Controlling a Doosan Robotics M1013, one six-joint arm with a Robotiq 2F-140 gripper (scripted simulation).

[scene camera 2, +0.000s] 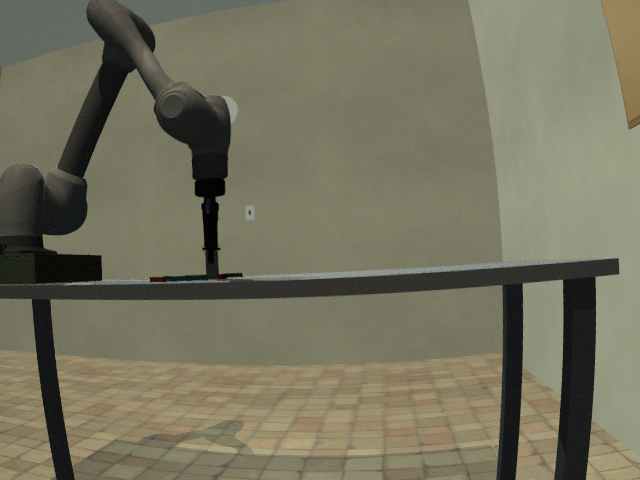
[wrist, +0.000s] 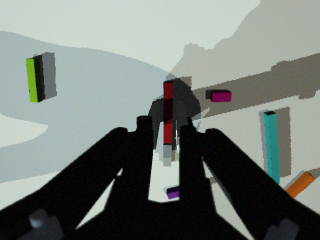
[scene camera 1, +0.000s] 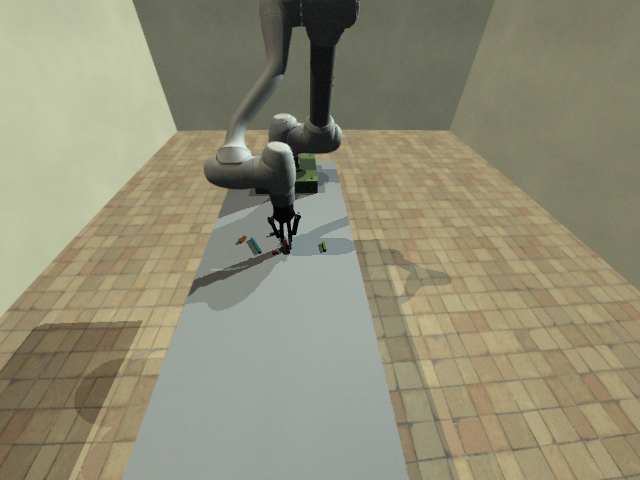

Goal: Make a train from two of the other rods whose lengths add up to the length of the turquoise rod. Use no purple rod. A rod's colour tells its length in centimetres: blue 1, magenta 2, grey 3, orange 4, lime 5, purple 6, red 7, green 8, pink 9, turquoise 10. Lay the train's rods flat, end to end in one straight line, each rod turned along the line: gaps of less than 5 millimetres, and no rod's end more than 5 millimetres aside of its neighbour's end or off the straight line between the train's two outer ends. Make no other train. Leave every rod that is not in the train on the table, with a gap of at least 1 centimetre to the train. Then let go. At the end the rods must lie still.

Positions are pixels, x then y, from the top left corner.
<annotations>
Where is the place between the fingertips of the gripper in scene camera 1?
287,247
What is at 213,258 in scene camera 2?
The gripper.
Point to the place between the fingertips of the gripper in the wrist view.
At 167,112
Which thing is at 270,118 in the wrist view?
A turquoise rod.
</annotations>
